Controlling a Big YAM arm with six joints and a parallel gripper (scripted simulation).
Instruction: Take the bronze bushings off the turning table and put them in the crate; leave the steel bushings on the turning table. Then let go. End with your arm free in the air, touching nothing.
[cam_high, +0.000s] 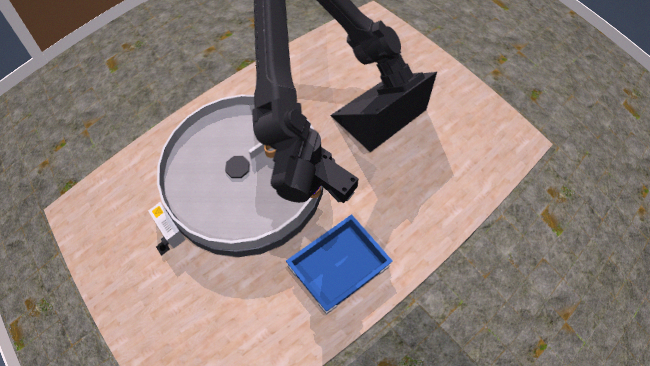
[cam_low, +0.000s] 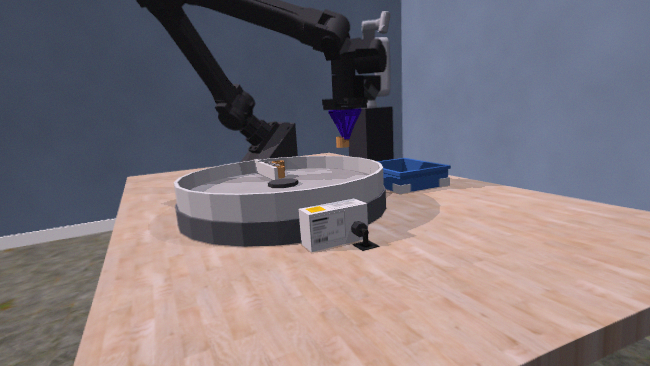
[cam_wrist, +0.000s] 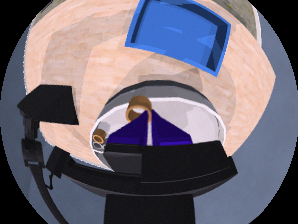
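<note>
The blue crate is 4 cm ahead of my hand, 14 cm to the left of it and 11 cm below it. The rest, counted from my hand: grey turning table: 6 cm ahead, 20 cm to the right, 8 cm below.
</note>
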